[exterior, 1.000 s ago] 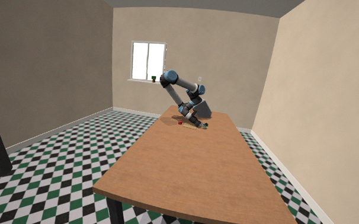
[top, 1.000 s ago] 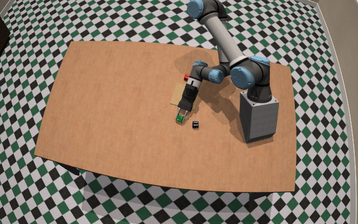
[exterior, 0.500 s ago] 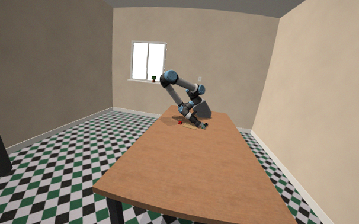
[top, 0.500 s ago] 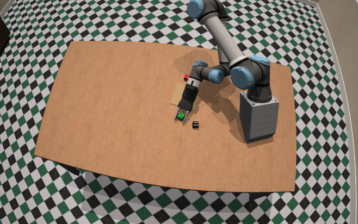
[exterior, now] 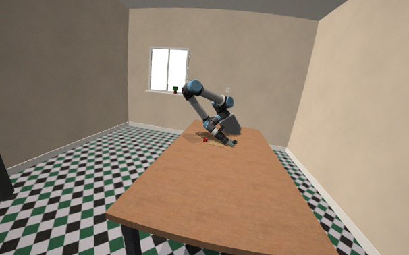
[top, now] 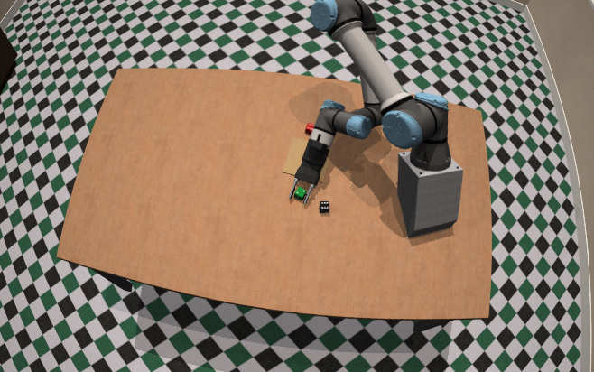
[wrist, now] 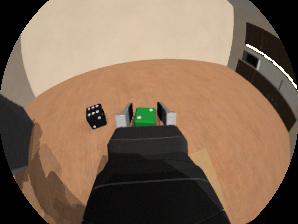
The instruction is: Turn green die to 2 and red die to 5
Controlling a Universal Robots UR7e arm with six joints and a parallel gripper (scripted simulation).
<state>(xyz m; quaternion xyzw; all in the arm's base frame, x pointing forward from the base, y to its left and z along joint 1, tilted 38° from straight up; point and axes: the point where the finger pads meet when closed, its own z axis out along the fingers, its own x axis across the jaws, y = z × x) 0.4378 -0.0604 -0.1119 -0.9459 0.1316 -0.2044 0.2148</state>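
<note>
Now: hand 10 mm past the green die, 10 mm to the left of it and 10 mm above it. From my hand the other things lie so: black die (80 mm behind, 40 mm to the left, 10 mm below); then tan mat (40 mm behind, 140 mm to the right, 20 mm below); then red die (70 mm behind, 250 mm to the right, 10 mm below).
</note>
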